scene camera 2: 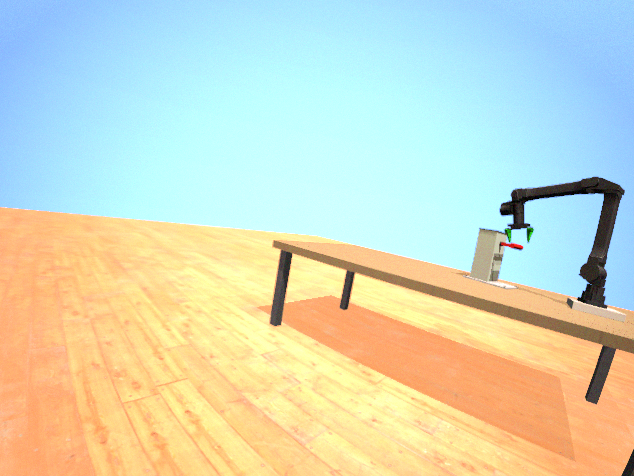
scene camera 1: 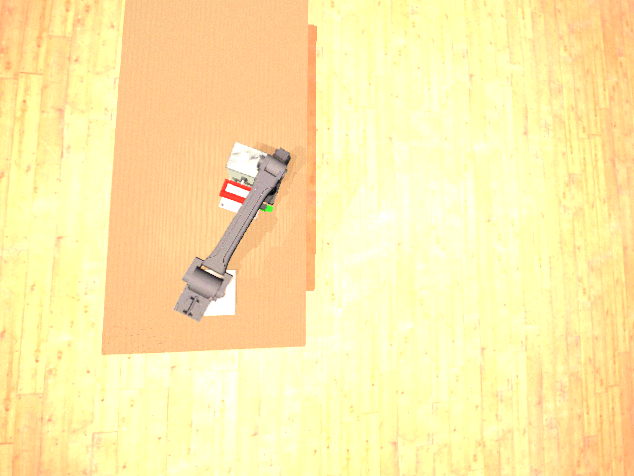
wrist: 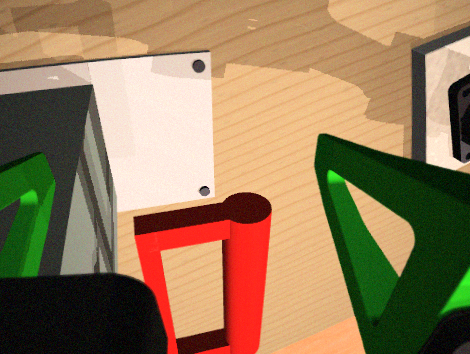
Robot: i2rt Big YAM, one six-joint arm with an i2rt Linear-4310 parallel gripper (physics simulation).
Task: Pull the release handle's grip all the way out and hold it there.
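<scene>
The red release handle [scene camera 1: 233,198] [scene camera 2: 513,246] [wrist: 247,280] is a rectangular loop with a thick round grip bar on its outer side. It sticks out from the upper part of a tall grey-white housing [scene camera 1: 245,156] [scene camera 2: 486,256] [wrist: 40,125]. My gripper [scene camera 2: 519,240] [wrist: 183,157] is open and empty, with green fingers pointing down. It hangs just above the handle. In the wrist view the grip bar shows between the fingers, nearer the right one, and the left finger overlaps the housing's top. In scene camera 1's view my arm covers part of the handle and most of the gripper.
The housing stands on a white base plate [scene camera 1: 228,205] [scene camera 2: 504,284] [wrist: 160,125] with dark bolts at its corners. The arm's own white mounting plate [scene camera 1: 225,297] [scene camera 2: 596,309] is near the end of the wooden table [scene camera 1: 163,102] [scene camera 2: 399,263].
</scene>
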